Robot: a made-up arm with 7 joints.
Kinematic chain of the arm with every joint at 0, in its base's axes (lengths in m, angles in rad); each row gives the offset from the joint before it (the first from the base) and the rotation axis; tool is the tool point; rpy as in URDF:
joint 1: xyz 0 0 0.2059 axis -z
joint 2: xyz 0 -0.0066 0.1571 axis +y
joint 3: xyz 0 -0.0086 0.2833 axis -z
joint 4: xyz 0 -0.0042 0.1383 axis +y
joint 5: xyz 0 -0.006 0.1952 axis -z
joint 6: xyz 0 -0.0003 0.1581 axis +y
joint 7: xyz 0 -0.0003 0.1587 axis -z
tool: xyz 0 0 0 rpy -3.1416 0 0
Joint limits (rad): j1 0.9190..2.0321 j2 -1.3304..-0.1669 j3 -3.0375..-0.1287 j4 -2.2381..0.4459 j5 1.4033..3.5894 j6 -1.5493..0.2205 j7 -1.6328..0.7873
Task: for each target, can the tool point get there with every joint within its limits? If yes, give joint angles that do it. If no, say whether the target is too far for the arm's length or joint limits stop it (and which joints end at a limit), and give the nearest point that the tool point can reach.
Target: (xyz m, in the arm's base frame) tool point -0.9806 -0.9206 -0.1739
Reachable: no: too far | nearest point -0.4959 -0.0880 0.2551 | short by 1.055 m
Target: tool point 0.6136 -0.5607 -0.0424
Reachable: no: joint limits stop it (at a limit: joint 1, joint 2, joint 3, joint 4, joint 6) | nearest point 0.2014 -0.3037 0.5107 | short by 0.736 m
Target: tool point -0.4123 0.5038 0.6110
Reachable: yes | joints 1.7814 -0.7417 -1.2939 -1.4879 3.4228 0.0437 -0.0017
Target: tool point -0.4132 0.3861 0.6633
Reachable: yes | joints 1.7945 -0.3783 -1.3169 -1.7669 2.5614 -0.4736 -0.3652
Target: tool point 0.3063 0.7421 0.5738
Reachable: yes | joints 1.8826 -1.0618 -2.3449 0.2424 2.3665 -1.1576 -0.5154
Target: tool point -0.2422 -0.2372 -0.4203
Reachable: no: joint limits stop it (at a limit: joint 1, joint 2, joint 4) | nearest point -0.2523 0.0451 0.0290 | short by 0.531 m
